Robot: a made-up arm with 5 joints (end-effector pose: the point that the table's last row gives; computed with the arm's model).
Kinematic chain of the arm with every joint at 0, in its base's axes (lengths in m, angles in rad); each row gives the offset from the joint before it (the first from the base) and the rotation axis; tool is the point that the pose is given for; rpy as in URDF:
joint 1: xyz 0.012 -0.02 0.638 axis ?
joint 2: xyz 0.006 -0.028 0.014 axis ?
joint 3: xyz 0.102 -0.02 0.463 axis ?
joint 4: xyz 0.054 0 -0.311 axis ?
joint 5: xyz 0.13 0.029 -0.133 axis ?
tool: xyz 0.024 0 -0.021 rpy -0.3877 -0.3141 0.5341
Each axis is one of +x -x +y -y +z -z.
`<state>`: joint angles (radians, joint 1 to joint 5).
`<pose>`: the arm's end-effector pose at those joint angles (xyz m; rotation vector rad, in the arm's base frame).
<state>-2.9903 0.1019 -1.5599 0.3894 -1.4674</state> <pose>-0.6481 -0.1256 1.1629 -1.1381 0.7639 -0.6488</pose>
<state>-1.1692 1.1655 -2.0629 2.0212 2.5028</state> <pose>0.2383 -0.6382 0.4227 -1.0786 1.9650 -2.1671</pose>
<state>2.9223 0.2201 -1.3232 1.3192 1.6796</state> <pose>-0.5643 0.1524 0.8118 -0.2150 -0.6769 1.6992</pose>
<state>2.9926 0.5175 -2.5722 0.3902 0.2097</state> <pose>-0.6894 0.1095 1.3636 2.4507 -0.7956 1.5269</pose>
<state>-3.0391 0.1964 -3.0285 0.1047 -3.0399</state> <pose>-0.1931 -0.0244 1.5826 0.2493 2.3054 0.5271</pose>
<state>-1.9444 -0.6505 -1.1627 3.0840 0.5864</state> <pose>-0.0155 -0.0016 1.0205 0.6383 0.9782 -1.6037</pose>
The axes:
joint 1: +z
joint 2: +y
joint 3: +y
joint 4: +y
joint 5: -z

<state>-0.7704 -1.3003 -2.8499 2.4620 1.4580</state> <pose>-0.4250 0.3444 1.1439 -0.2171 -1.8331 -1.7091</pose>
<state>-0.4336 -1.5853 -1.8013 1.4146 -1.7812</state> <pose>-0.4338 0.1913 1.2111 -2.2466 -0.9120 1.4872</pose>
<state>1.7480 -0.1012 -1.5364 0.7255 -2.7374</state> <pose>-0.0765 0.5282 1.1887 0.1414 0.6618 -1.1221</pose>
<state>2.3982 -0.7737 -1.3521 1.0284 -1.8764</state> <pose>-0.1263 0.1019 1.3033 -0.4966 1.1645 -1.0709</pose>
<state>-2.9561 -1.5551 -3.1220 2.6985 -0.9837</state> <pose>0.6840 0.1051 0.9109 -2.0432 1.2629 -0.4262</pose>
